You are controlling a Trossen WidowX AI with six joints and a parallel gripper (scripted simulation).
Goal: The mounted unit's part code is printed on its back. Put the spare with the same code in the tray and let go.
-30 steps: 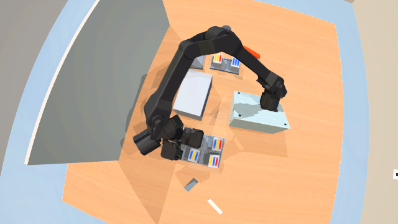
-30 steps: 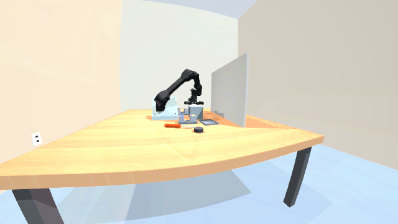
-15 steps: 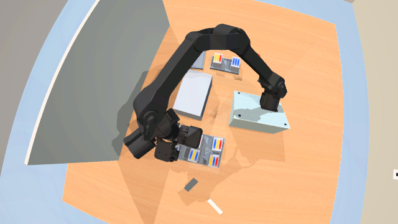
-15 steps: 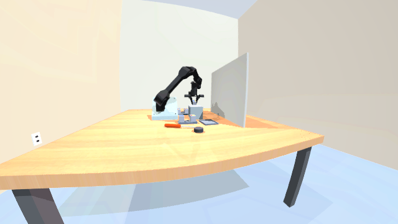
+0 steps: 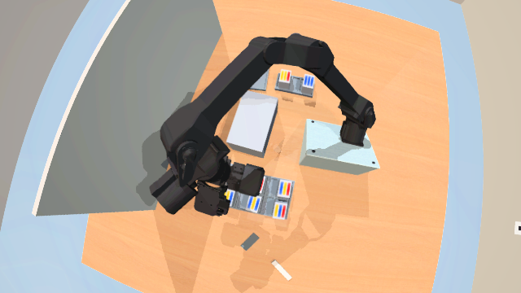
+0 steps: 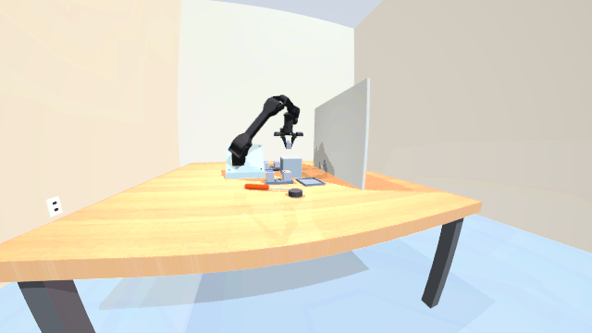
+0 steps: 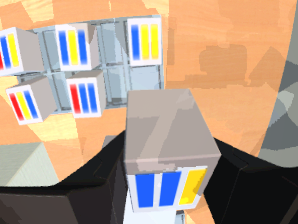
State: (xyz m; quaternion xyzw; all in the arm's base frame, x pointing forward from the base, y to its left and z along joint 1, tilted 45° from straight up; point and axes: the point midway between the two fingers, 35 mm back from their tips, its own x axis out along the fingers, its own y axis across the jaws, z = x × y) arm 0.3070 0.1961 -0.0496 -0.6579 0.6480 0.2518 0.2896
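My gripper tip is 2 cm short of the grey tray, 36 cm to the left of it and 15 cm above it. From my gripper tip the other things lie so: grey panel: 22 cm ahead, 18 cm to the right, 8 cm above; then grey box: 3 cm behind, 16 cm to the right, 10 cm below; then black puck: 10 cm behind, 54 cm to the right, 14 cm below.
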